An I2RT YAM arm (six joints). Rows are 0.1 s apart.
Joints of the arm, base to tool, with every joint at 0 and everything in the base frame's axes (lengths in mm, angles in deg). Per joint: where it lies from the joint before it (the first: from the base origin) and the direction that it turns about. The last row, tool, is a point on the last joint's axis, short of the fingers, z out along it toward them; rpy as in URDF.
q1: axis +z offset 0 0 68
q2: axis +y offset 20 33.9 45.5
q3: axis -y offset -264 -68.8 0
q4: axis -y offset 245 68.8 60
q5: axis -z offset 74 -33.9 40.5
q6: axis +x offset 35.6 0 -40.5
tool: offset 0 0 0 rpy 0 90 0
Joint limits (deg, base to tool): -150..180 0..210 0..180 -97..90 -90..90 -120..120
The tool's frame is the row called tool.
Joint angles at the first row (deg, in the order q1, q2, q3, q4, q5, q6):
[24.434, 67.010, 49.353, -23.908, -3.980, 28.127]
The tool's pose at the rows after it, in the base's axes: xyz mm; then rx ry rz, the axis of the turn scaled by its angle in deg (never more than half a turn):
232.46 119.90 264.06 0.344 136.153 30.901
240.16 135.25 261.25 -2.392 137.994 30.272
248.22 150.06 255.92 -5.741 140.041 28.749
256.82 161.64 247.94 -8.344 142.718 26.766
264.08 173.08 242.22 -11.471 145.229 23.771
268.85 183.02 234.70 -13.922 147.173 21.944
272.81 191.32 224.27 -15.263 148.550 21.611
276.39 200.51 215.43 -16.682 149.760 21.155
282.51 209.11 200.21 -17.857 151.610 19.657
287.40 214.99 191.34 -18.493 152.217 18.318
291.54 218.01 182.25 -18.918 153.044 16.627
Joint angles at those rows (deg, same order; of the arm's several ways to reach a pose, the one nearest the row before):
[26.882, 70.000, 50.910, -23.467, -2.959, 28.471]
[29.083, 73.893, 53.468, -23.943, -2.356, 28.088]
[30.949, 78.016, 56.016, -24.644, -1.676, 26.920]
[32.040, 82.171, 58.459, -25.930, -1.242, 25.805]
[33.221, 86.032, 61.453, -28.225, -0.182, 24.250]
[34.284, 89.135, 63.296, -29.353, 0.351, 23.366]
[35.060, 91.808, 63.922, -28.754, 0.172, 23.276]
[35.978, 94.464, 64.982, -28.500, 0.174, 23.216]
[36.557, 98.177, 66.031, -27.993, 0.482, 22.994]
[36.913, 100.631, 67.012, -27.479, 1.156, 22.761]
[36.972, 102.729, 67.647, -27.246, 1.871, 22.417]

